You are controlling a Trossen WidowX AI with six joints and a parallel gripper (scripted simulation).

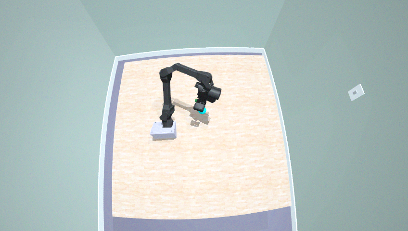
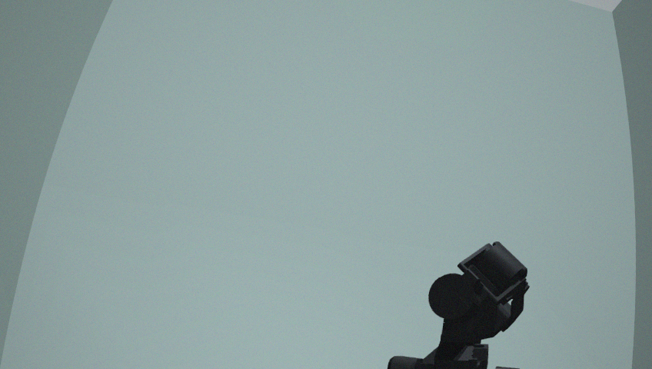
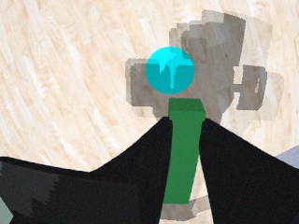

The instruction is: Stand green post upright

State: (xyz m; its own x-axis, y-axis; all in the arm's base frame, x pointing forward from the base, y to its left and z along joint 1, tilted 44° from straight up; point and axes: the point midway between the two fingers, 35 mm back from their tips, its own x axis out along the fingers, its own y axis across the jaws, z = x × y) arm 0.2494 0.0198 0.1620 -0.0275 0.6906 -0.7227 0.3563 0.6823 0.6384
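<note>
Now: the cyan circle 15 cm below my gripper tip. Round my gripper tip: green post 2 cm behind, 1 cm to the left.
</note>
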